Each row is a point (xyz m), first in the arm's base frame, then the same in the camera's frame.
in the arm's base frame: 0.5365 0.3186 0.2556
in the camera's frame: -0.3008 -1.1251 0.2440
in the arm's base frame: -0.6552 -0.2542 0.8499
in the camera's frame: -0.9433 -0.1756 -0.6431
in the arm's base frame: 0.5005 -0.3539 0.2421
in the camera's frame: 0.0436 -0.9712 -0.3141
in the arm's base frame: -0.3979 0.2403 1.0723
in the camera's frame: -1.2588 -0.5800 -0.3315
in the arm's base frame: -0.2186 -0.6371 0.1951
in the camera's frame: -0.0739 -0.2525 -0.5771
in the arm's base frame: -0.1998 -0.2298 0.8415
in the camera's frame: -0.7599 -0.5893 -0.5856
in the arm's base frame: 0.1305 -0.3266 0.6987
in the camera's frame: -0.4655 -0.8168 -0.5654
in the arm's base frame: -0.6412 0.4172 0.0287
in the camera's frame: -0.6734 0.0127 0.3654
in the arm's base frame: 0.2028 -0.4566 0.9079
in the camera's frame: -0.5239 -0.9406 -0.7826
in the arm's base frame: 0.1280 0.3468 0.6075
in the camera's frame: -0.7482 -0.8956 0.0475
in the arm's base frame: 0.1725 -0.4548 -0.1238
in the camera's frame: 0.2323 -0.5153 -0.2235
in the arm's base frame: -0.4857 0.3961 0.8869
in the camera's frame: -1.2380 -0.4558 -0.1068
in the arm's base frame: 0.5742 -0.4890 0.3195
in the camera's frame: 0.0867 -1.0445 -0.4639
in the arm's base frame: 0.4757 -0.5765 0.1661
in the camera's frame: 0.2055 -0.8810 -0.4609
